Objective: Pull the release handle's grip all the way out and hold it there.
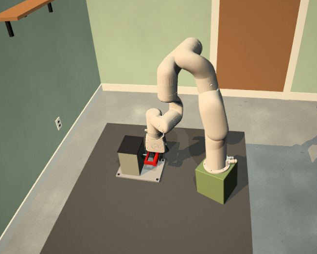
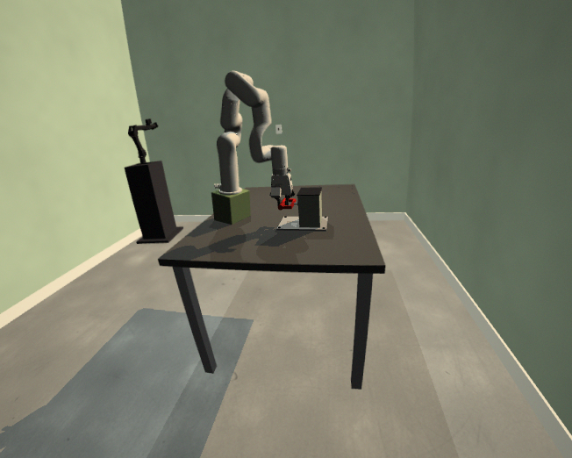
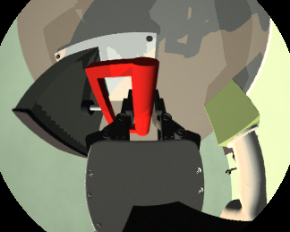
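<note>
The grey baseplate lies 10 cm below my hand, 10 cm ahead of it and 2 cm to the right of it.
</note>
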